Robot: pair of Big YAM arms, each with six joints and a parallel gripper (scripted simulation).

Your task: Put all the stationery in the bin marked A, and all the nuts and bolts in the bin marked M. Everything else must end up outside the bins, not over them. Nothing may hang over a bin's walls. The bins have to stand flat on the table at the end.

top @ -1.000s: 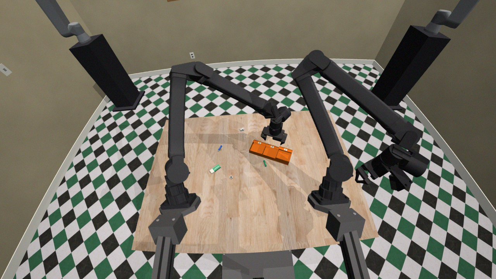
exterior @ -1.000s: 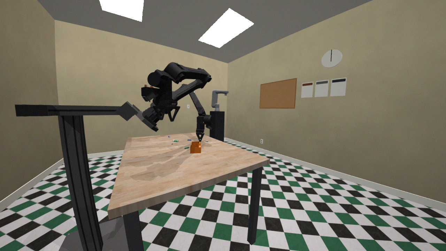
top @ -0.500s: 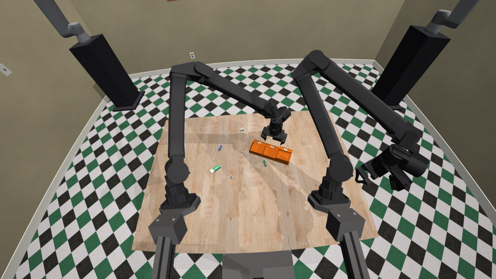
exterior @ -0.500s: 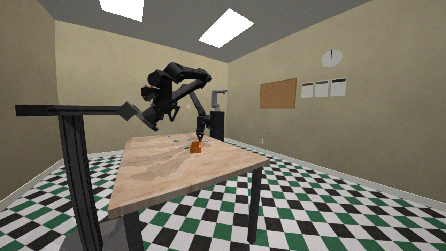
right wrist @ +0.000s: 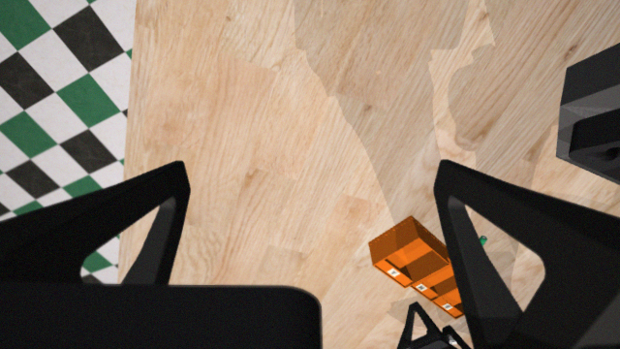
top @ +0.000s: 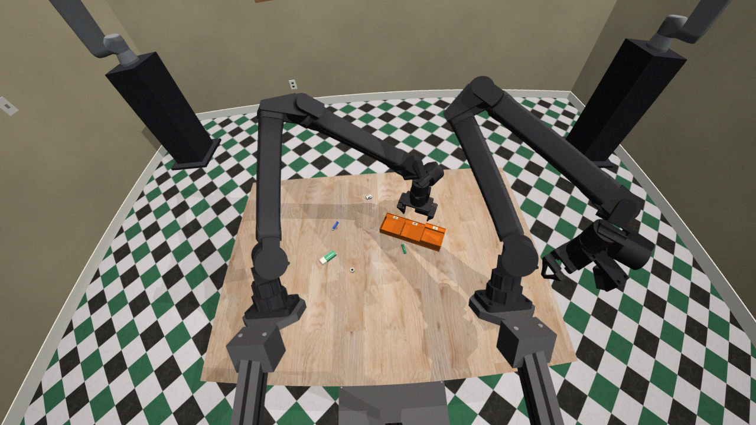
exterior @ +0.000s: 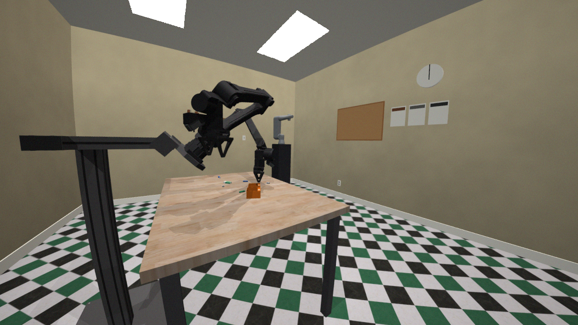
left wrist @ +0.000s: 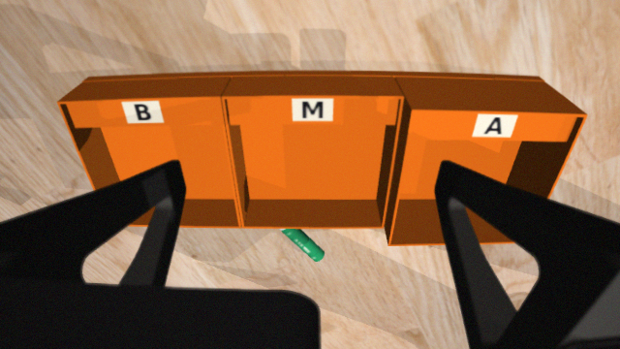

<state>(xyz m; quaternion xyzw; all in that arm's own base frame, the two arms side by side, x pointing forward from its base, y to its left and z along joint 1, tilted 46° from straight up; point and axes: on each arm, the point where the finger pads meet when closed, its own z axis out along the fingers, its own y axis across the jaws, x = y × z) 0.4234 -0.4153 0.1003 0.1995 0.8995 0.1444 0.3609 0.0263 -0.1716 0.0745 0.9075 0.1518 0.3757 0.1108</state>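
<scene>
The eraser lies 35 cm to the left of my left hand, 13 cm behind it and 8 cm below it. From my left hand the other things lie so: hex nut (25 cm to the left, 18 cm behind, 8 cm below); then pencil sharpener (19 cm to the left, 16 cm ahead, 8 cm below); then green cylinder (10 cm behind, 8 cm below, 5 cm to the left).
</scene>
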